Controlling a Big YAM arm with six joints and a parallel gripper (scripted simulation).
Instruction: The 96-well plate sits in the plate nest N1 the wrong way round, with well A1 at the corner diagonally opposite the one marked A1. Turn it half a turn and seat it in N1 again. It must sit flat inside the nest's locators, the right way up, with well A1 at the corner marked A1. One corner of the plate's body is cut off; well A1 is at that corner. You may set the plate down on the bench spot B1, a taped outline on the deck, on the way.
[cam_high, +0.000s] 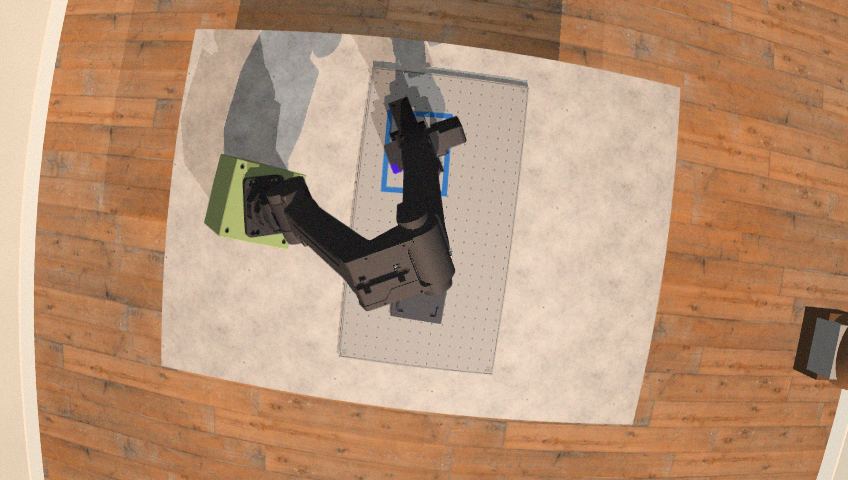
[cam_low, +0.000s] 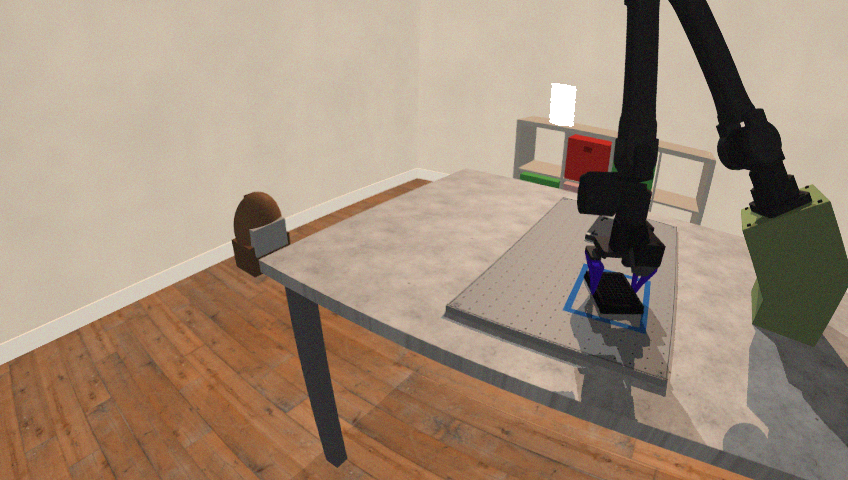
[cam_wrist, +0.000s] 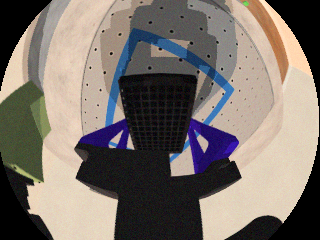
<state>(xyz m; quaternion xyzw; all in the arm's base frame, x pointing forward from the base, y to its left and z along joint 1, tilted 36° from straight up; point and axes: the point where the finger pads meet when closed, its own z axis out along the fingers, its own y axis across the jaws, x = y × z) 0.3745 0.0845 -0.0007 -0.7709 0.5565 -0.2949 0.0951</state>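
Now: hand 310 mm to the left of the grey plate nest N1 and 20 mm past it. The rest, counted from my hand: black 96-well plate: right at my hand.
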